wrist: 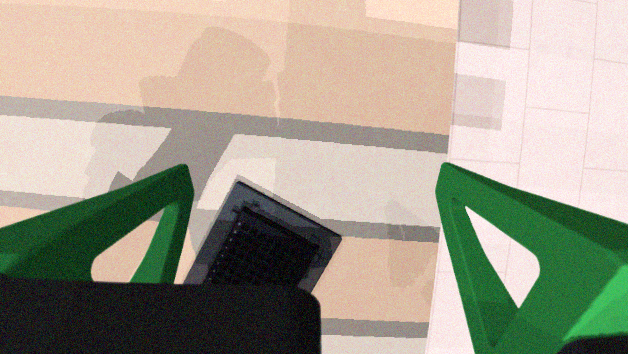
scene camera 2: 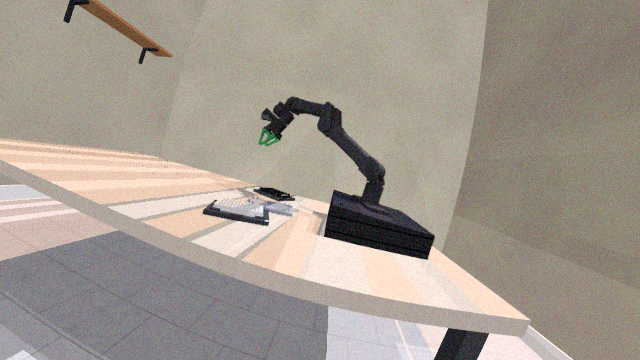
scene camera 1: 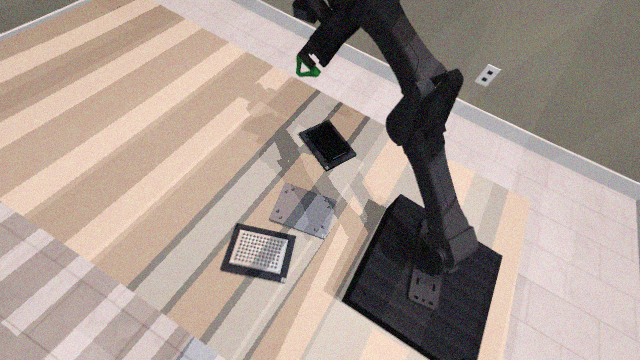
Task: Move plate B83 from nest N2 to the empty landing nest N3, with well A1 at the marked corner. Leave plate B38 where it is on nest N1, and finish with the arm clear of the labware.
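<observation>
A black plate (scene camera 1: 327, 141) (scene camera 2: 274, 193) (wrist: 265, 255) sits on a dark nest (scene camera 1: 334, 164) (wrist: 327, 240) at the back. A white plate (scene camera 1: 257, 251) (scene camera 2: 240, 206) sits on another dark nest (scene camera 1: 250, 274) (scene camera 2: 235, 218) nearer the front. Between them is a bare grey nest (scene camera 1: 302, 210) (scene camera 2: 282, 209) with small pegs. Plate and nest labels cannot be read, so I cannot tell which plate is B83. My gripper (scene camera 1: 308, 74) (scene camera 2: 268, 142) (wrist: 314, 177) is open and empty, high above the table beyond the black plate. The hand's dark body hides part of that plate in the wrist view.
The arm stands on a black base block (scene camera 1: 380, 280) (scene camera 2: 375, 227) to the right of the nests. The table edge (scene camera 2: 300, 282) runs along the front. A wall shelf (scene camera 2: 125, 30) hangs at the upper left in scene camera 2. Shadows fall across the table and nests.
</observation>
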